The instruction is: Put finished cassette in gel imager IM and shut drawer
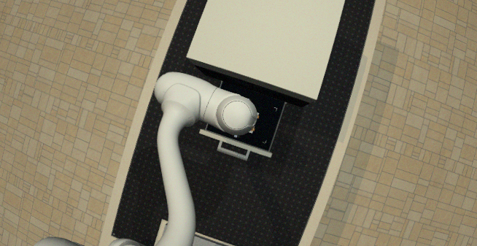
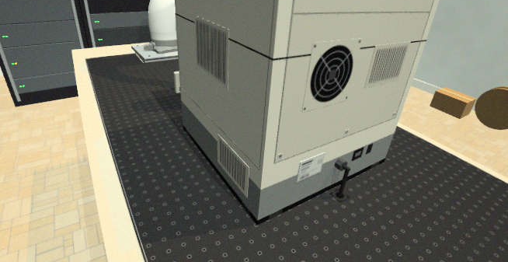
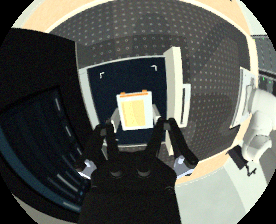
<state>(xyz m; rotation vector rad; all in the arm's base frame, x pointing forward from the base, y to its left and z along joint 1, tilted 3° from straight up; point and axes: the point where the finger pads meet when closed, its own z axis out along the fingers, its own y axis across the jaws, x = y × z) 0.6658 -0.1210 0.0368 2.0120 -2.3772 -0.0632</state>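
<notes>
My gripper is now 1 cm to the left of the cassette and 2 cm above it.
</notes>
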